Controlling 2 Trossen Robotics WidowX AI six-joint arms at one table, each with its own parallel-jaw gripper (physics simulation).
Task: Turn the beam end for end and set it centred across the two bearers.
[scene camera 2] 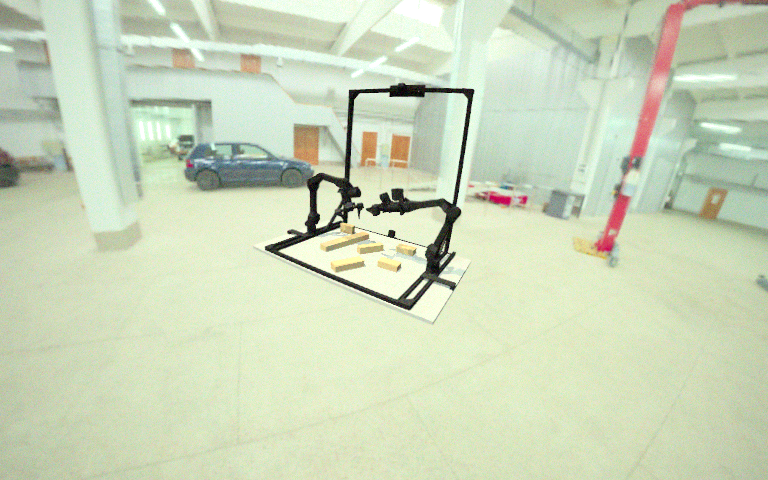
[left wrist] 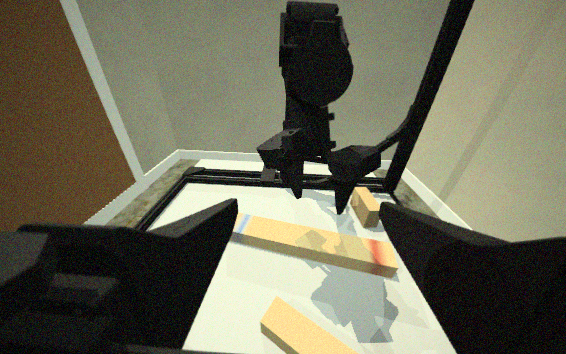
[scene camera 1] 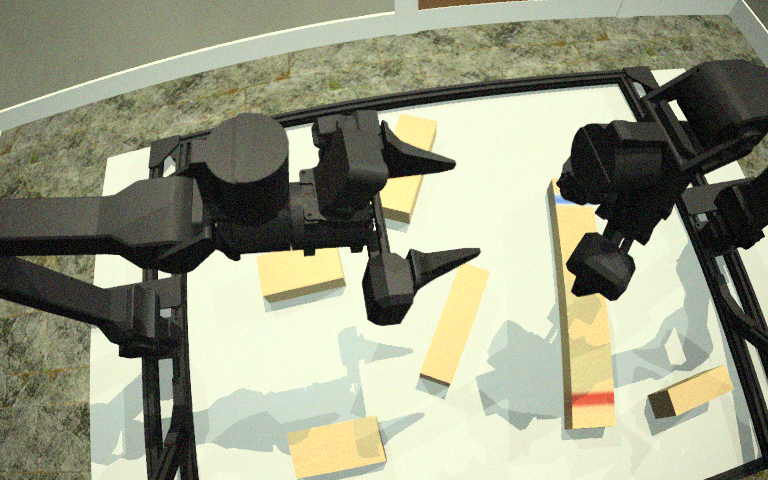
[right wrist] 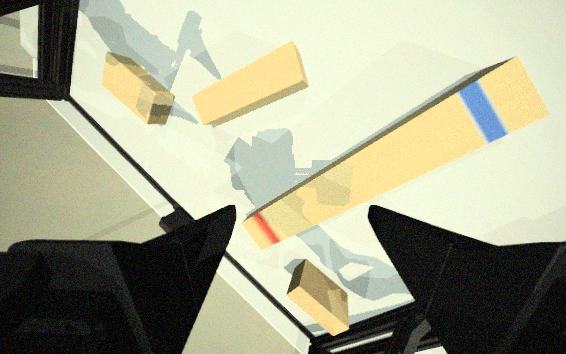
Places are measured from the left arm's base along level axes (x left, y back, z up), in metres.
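Where they show: left gripper, fingertip midpoint: (scene camera 2: 370, 207) (left wrist: 308, 206) (scene camera 1: 467, 206); right gripper, fingertip midpoint: (scene camera 2: 352, 221) (left wrist: 317, 205) (right wrist: 301, 211); left arm's base, origin of the base link: (scene camera 2: 432, 271) (scene camera 1: 162, 338); right arm's base, origin of the base link: (scene camera 2: 311, 233) (scene camera 1: 714, 237).
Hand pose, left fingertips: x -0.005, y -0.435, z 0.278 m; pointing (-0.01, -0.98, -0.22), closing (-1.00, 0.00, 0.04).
Note:
Things, the pixels of their top centre, and the offset from my left fingertips.
- long beam, middle of its top: (right wrist: 345, 186) (scene camera 1: 585, 293) (left wrist: 305, 236) (scene camera 2: 346, 238) dx -0.040, dy -0.199, dz -0.259 m
- narrow block, middle of its top: (scene camera 1: 456, 320) (right wrist: 240, 88) (left wrist: 316, 344) (scene camera 2: 370, 245) dx -0.041, dy -0.003, dz -0.253 m
- small block, middle of its top: (scene camera 1: 701, 389) (right wrist: 316, 311) (left wrist: 367, 197) (scene camera 2: 347, 224) dx -0.221, dy -0.325, dz -0.234 m
The long beam (scene camera 1: 589, 333) (scene camera 2: 342, 242) (left wrist: 280, 231) (right wrist: 410, 150) lies flat, with a blue band at its far end and a red band at its near end in scene camera 1. Two short wide blocks, which look like the bearers, lie at the left: one block (scene camera 1: 300, 271) (scene camera 2: 406, 249) partly under my left arm, the other block (scene camera 1: 334, 444) (right wrist: 125, 82) nearer the camera. My left gripper (scene camera 1: 467, 207) (left wrist: 308, 206) is open and empty, raised left of the beam. My right gripper (scene camera 1: 576, 237) (left wrist: 317, 205) (right wrist: 301, 211) is open and empty above the beam, hiding part of it in scene camera 1.
A narrow block (scene camera 1: 458, 322) (scene camera 2: 369, 248) (left wrist: 300, 330) (right wrist: 250, 85) lies slanted left of the beam. Another block (scene camera 1: 399, 198) (scene camera 2: 347, 263) lies behind my left fingers. A small block (scene camera 1: 702, 387) (scene camera 2: 347, 228) (left wrist: 365, 202) (right wrist: 317, 305) lies near the beam's red end. A black frame (scene camera 1: 481, 92) borders the table.

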